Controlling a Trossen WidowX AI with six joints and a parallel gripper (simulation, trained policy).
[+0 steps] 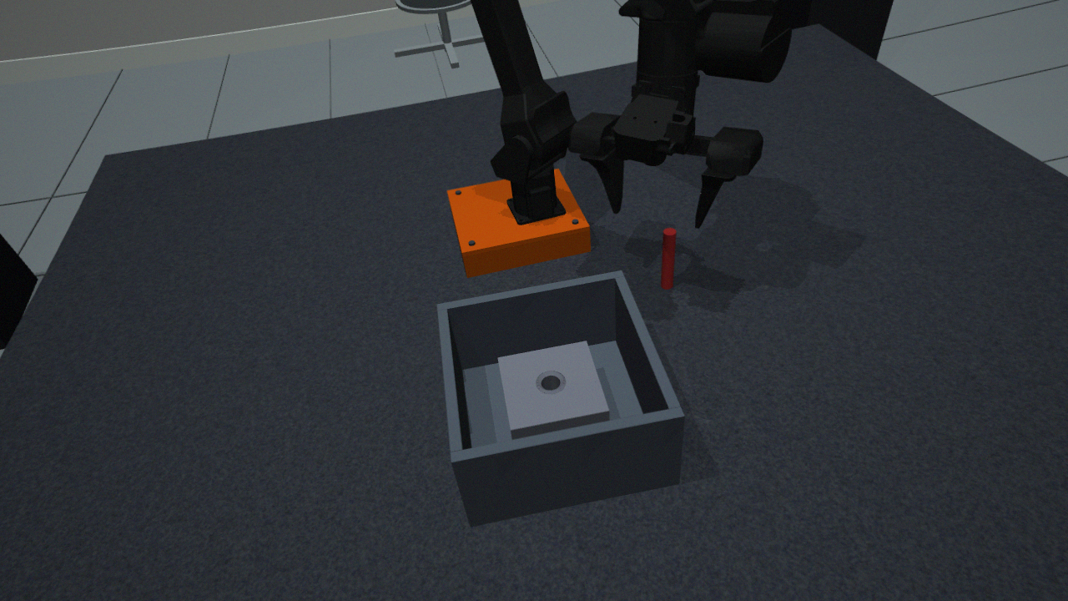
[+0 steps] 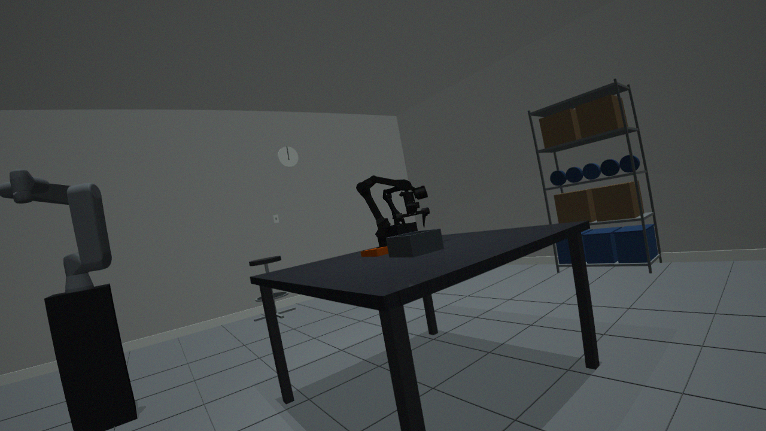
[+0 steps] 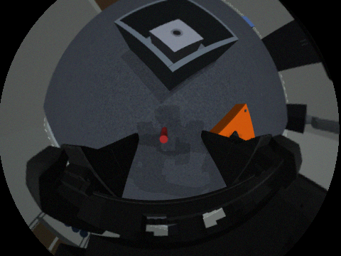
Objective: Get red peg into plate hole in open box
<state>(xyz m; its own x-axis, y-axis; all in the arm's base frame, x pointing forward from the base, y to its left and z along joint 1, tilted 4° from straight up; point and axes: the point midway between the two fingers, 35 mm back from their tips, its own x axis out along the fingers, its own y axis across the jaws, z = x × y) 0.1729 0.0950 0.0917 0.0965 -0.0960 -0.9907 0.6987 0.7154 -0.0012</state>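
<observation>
Now: the red peg 6 cm below my gripper tip and 2 cm to the left of it. Also, from my gripper tip: grey box 17 cm to the right, 14 cm ahead, 8 cm below; light grey plate 17 cm to the right, 14 cm ahead, 6 cm below.
</observation>
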